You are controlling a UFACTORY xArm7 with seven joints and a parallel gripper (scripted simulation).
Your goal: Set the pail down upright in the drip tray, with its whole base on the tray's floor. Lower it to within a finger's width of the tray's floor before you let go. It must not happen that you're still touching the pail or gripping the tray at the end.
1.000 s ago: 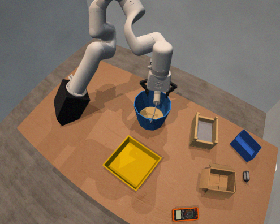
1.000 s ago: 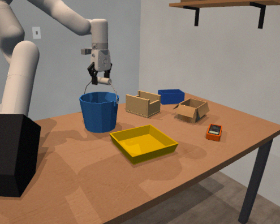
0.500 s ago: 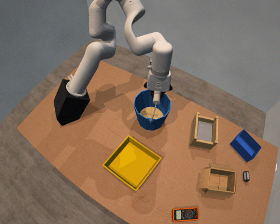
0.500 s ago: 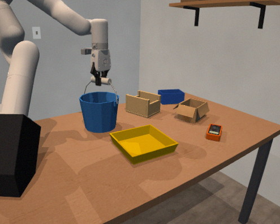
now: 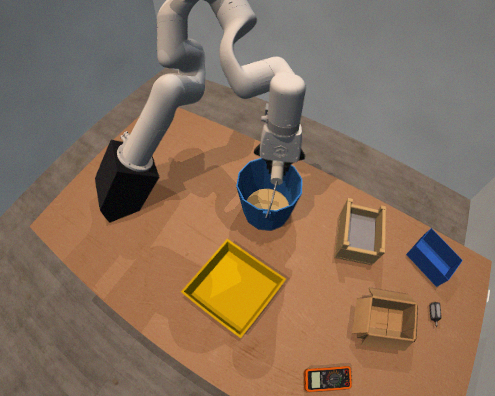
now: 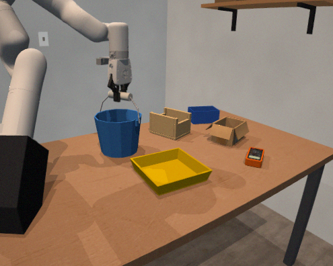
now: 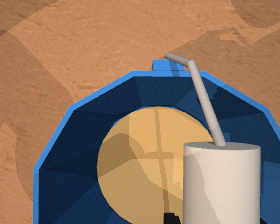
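My gripper is now 10 cm above the blue pail, 1 cm to the left of it and 1 cm past it. Also, from my hand: wooden crate: 28 cm ahead, 19 cm below, 11 cm to the left; cardboard box: 52 cm ahead, 19 cm below, 7 cm to the right; yellow drip tray: 28 cm to the right, 22 cm below, 10 cm ahead.
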